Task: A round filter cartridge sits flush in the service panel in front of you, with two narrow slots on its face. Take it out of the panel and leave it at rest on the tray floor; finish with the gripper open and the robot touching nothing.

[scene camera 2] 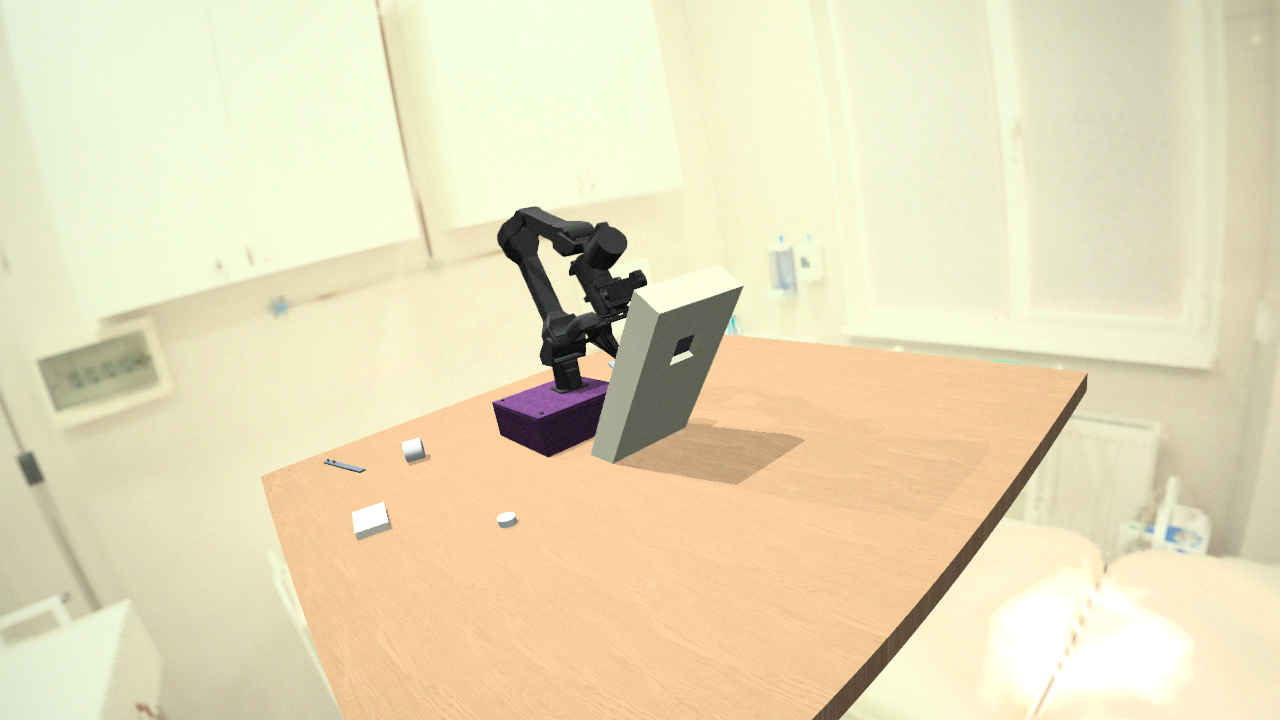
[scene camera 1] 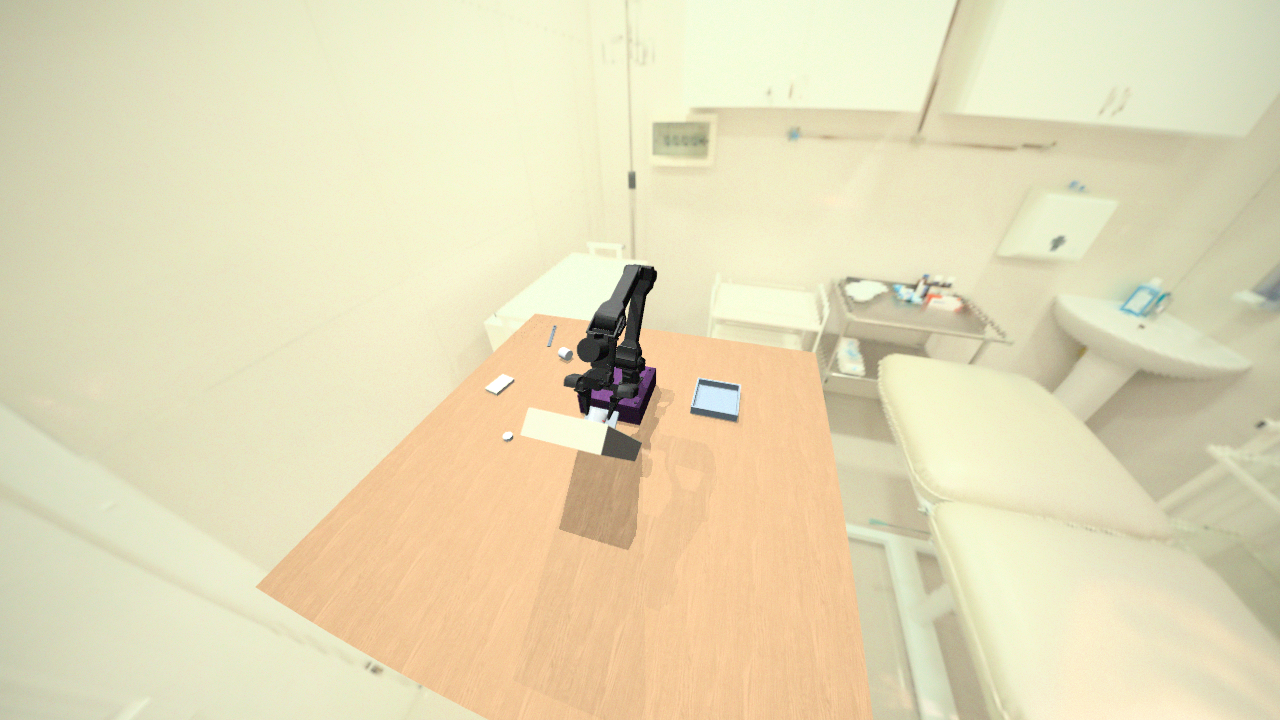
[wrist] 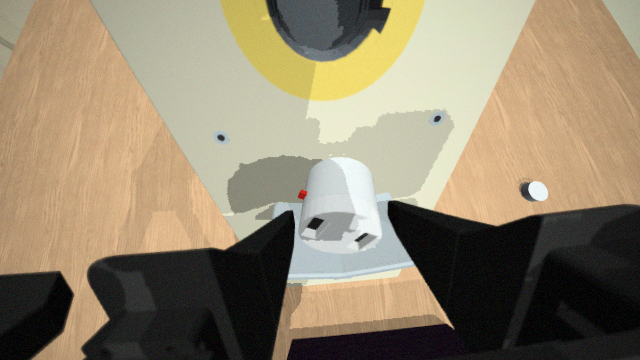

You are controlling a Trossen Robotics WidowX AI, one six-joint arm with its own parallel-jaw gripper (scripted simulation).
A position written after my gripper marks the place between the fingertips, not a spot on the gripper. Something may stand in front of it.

I see my gripper [scene camera 2: 638,358], a white round filter cartridge [wrist: 340,191], a grey service panel [scene camera 2: 673,330] and a white block [scene camera 2: 374,519].
My gripper also shows in scene camera 1 [scene camera 1: 597,417] and in the wrist view [wrist: 340,212]. The grey service panel is seen too in scene camera 1 [scene camera 1: 602,439] and in the wrist view [wrist: 254,102]. Scene camera 2 does not show the white round filter cartridge, which is hidden by the grey service panel.
